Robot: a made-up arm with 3 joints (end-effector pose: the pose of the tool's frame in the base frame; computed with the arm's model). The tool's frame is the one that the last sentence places.
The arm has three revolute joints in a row. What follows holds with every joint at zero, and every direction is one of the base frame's. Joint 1 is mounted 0.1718 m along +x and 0.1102 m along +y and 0.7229 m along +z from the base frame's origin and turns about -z. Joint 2 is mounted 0.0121 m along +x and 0.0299 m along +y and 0.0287 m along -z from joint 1 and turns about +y. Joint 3 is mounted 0.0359 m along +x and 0.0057 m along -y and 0.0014 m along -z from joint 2 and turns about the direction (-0.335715, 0.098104, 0.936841). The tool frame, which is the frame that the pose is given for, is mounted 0.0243 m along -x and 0.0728 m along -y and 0.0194 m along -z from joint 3; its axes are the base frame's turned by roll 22.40, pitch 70.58 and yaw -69.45 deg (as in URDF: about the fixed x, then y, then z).
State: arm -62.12 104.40 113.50
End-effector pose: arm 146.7 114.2 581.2 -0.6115 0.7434 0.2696 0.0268
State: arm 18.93 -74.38 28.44
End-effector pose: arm 184.6 48.8 737.2 0.4734 -0.1733 -0.3090 0.8064
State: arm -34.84 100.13 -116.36
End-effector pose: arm 104.1 161.0 705.6 0.0711 -0.1930 -0.9586 0.1969
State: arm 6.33 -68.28 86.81
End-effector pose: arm 213.3 94.9 796.2 -0.0019 -0.0892 -0.2127 0.9730
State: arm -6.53 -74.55 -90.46
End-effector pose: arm 213.8 167.7 658.9 0.9907 0.1153 -0.0714 0.0134
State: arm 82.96 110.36 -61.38
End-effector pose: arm 183.8 128.9 738.0 -0.0553 -0.2891 0.6948 0.6562
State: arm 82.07 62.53 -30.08
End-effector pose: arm 144.1 132.6 694.2 -0.4367 -0.2255 0.7721 0.4029
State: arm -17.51 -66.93 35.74
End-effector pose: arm 224.0 71.8 743.9 0.4290 0.0219 -0.0647 0.9007
